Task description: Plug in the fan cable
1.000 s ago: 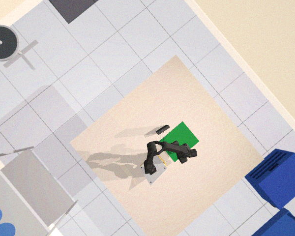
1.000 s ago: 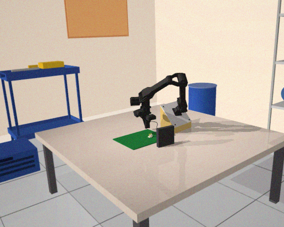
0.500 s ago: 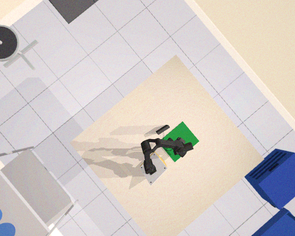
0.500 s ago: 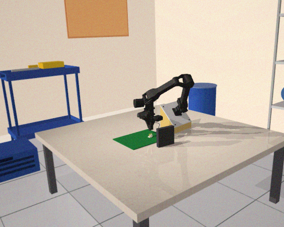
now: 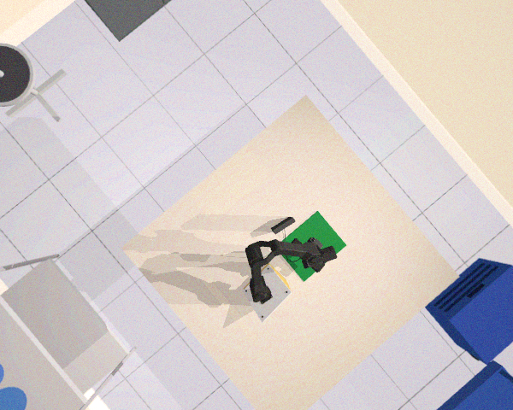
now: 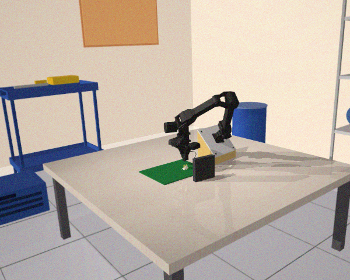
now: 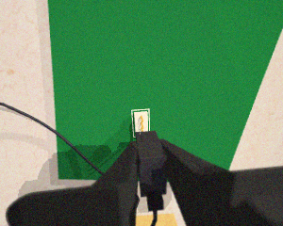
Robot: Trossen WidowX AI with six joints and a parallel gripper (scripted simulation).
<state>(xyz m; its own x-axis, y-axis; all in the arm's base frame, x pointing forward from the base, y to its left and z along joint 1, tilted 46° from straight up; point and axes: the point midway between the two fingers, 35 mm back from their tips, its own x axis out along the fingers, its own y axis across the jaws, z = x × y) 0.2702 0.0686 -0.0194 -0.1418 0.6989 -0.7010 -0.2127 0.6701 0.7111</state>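
Right now my gripper tip is 60 mm above the fan header. The rest, counted from my gripper tip: black fan 160 mm to the left, 10 mm below; green circuit board 60 mm ahead, 20 mm to the right, 80 mm below; black plug 10 mm behind, 10 mm above.
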